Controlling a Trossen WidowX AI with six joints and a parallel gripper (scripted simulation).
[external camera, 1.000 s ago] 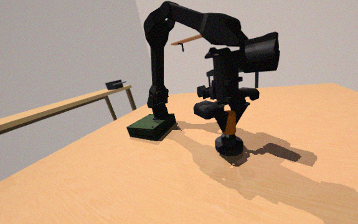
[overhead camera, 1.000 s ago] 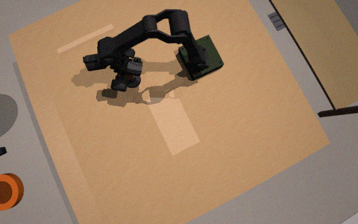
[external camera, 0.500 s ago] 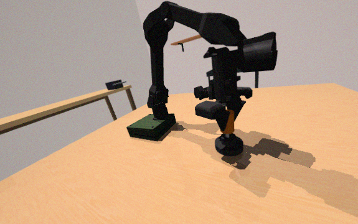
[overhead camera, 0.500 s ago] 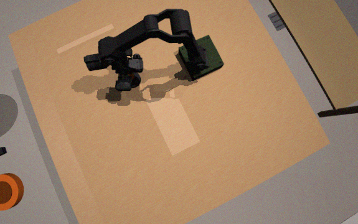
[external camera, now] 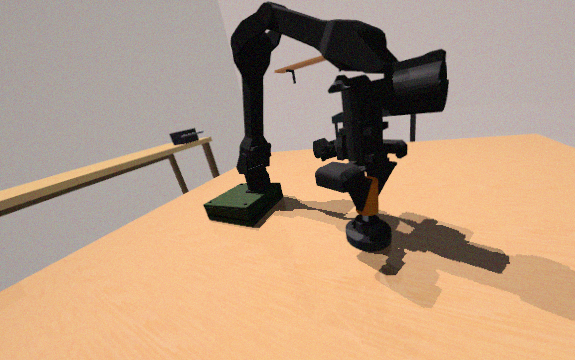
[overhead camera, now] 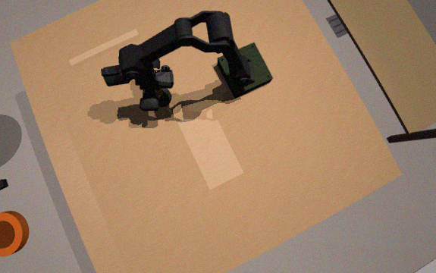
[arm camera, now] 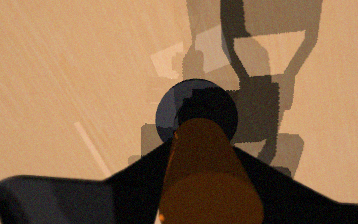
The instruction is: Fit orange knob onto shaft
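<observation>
My gripper tip is now 3 cm below the orange knob. Round my gripper tip: black round pedestal 4 cm below.
</observation>
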